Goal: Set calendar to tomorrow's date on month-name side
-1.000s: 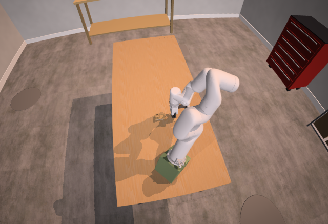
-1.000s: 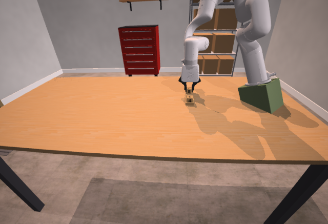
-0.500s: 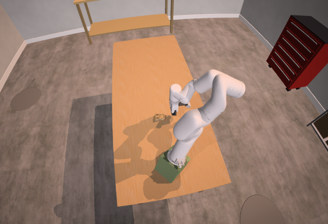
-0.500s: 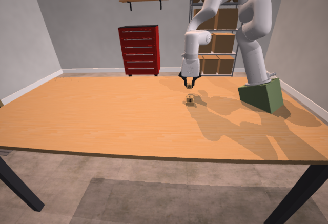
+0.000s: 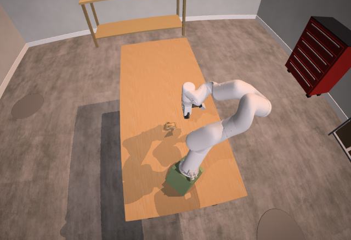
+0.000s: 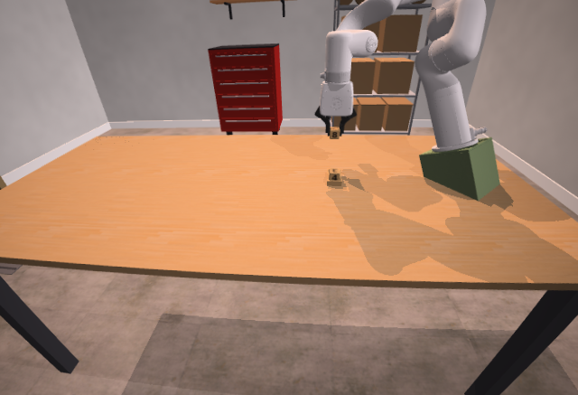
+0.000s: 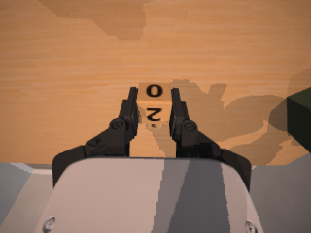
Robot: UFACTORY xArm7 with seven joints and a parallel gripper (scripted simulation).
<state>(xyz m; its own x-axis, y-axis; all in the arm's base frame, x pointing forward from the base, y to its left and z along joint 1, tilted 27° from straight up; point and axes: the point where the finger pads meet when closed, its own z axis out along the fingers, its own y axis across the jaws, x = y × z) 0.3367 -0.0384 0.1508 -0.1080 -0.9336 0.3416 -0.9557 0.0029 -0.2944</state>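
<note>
The digit cube is 1 cm ahead of my hand, 13 cm to the left of it and 10 cm below it. Round my hand: wooden tray 1 cm ahead, 11 cm to the left, 12 cm below.
</note>
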